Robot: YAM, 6 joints.
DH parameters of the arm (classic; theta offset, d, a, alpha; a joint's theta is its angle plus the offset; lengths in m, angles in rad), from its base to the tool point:
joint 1: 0 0.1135 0.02 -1.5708
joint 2: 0 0 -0.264 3.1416
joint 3: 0.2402 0 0.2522 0
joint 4: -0.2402 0 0.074 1.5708
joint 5: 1.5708 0 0 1.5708
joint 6: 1.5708 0.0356 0 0
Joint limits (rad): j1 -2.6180..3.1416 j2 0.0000..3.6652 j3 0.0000..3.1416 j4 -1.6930..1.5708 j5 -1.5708..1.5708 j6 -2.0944..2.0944
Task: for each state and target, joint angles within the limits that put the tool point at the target. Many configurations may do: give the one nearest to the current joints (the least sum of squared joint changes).
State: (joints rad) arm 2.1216 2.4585 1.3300 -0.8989 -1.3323 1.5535
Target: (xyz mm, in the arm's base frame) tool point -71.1 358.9 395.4
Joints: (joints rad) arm 1.6708 1.7457 1.8194 -0.8378 -1.3766 1.5535
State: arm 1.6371 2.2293 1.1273 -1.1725 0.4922 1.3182
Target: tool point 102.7 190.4 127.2
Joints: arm 1.1628 1.8795 0.9239 -1.4186 0.5537 1.3182
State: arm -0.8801 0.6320 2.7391 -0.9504 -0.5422 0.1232
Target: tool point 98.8 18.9 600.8
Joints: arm -0.0534 1.2177 2.2719 -1.0846 -0.7453 0.1232
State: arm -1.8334 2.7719 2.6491 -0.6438 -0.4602 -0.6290
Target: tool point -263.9 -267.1 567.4
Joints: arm -2.3917 2.0760 2.9045 -0.8113 -0.4530 -0.6290
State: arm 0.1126 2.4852 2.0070 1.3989 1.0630 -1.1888
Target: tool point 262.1 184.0 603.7
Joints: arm 0.7008 1.9910 2.4077 1.2423 0.9217 -1.1888
